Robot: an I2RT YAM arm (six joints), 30 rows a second.
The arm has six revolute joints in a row. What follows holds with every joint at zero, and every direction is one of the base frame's. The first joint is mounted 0.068 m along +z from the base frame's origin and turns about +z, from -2.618 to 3.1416 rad. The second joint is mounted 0.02 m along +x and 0.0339 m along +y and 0.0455 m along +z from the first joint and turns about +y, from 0 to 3.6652 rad. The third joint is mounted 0.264 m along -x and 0.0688 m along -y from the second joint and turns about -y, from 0 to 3.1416 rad. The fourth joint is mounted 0.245 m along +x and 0.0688 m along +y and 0.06 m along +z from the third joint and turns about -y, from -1.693 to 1.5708 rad. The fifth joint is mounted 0.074 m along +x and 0.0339 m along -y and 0.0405 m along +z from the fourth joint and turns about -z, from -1.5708 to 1.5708 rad. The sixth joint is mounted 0.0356 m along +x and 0.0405 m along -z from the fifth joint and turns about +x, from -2.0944 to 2.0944 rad. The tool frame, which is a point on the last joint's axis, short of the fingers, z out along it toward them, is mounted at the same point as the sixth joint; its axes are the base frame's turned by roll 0, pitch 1.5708 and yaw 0 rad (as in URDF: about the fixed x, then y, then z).
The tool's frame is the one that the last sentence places.
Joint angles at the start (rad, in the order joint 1, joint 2, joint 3, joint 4, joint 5, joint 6):
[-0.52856 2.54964 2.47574 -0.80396 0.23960 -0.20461]
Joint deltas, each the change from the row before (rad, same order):
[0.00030 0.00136 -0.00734 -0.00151 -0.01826 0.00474]
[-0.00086 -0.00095 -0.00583 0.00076 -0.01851 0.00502]
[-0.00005 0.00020 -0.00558 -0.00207 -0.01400 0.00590]
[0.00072 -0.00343 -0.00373 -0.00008 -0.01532 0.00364]
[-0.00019 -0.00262 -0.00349 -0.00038 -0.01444 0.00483]
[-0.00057 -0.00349 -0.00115 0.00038 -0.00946 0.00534]
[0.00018 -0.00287 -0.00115 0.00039 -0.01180 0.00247]
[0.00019 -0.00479 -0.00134 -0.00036 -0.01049 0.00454]
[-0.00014 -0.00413 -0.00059 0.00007 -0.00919 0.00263]
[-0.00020 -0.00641 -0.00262 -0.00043 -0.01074 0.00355]
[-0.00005 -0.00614 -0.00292 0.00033 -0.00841 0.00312]
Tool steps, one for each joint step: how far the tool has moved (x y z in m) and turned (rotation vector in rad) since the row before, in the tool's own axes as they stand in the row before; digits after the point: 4 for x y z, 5 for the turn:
[0.0019 0.0018 0.0021 -0.02006 0.00598 0.00218]
[0.0010 0.0006 0.0009 -0.01844 0.00056 0.00481]
[0.0014 0.0010 0.0013 -0.01518 0.00490 0.00441]
[-0.0001 0.0008 -0.0009 -0.01554 -0.00267 0.00302]
[0.0001 0.0004 -0.0005 -0.01431 -0.00137 0.00477]
[-0.0006 -0.0003 -0.0014 -0.00850 -0.00419 0.00620]
[-0.0006 0.0003 -0.0011 -0.01137 -0.00414 0.00263]
[-0.0009 0.0001 -0.0020 -0.00993 -0.00484 0.00480]
[-0.0009 -0.0001 -0.0018 -0.00838 -0.00503 0.00318]
[-0.0009 -0.0002 -0.0025 -0.00993 -0.00501 0.00408]
[-0.0009 -0.0001 -0.0023 -0.00771 -0.00482 0.00352]

